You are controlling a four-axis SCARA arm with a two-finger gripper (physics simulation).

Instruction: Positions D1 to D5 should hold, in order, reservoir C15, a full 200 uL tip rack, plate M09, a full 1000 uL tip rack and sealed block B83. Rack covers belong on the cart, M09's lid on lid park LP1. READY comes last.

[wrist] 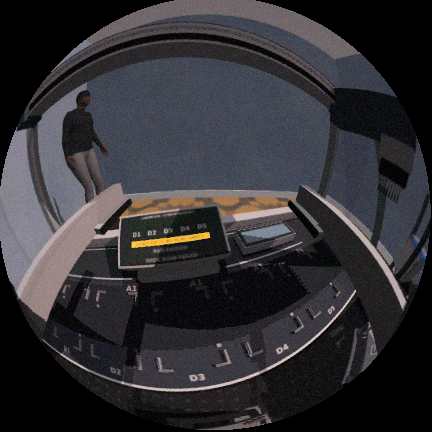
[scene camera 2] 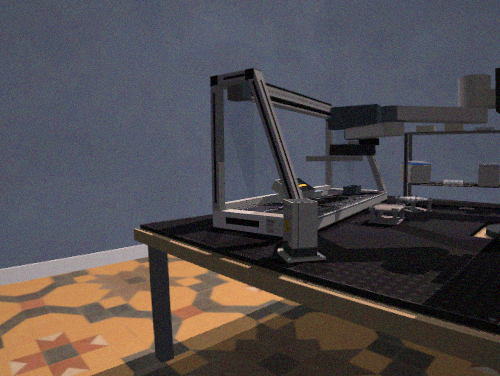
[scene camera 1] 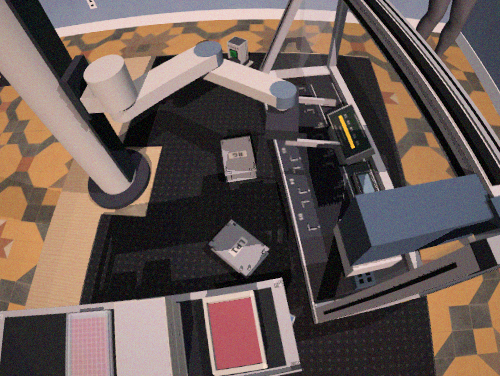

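My gripper [scene camera 1: 336, 123] [scene camera 2: 309, 158] [wrist: 207, 190] is open and empty, its two long fingers spread above the deck [wrist: 197, 387]. In the wrist view the labels D1 [wrist: 67, 349], D2 [wrist: 115, 371], D3 [wrist: 197, 377], D4 [wrist: 282, 349] and D5 [wrist: 331, 310] show beside corner brackets, with no labware seen on them; shadow darkens the middle. Lid park LP1 [scene camera 1: 239, 247] stands turned on the table, with no lid seen on it. A pink gridded rack [scene camera 1: 90, 345] and a red-topped item in a pale frame [scene camera 1: 235, 332] sit at the bottom of scene camera 1. READY cannot be made out.
A stand marked RG [scene camera 1: 239, 155] is near the deck. A tilted screen [scene camera 1: 350, 132] [wrist: 172, 237] shows a yellow bar and a failed deck scan. A blue pipetting head [scene camera 1: 420, 215] overhangs the deck's far end. A small upright device [scene camera 1: 237, 50] [scene camera 2: 300, 225] stands near the frame. A person [wrist: 80, 135] is beyond.
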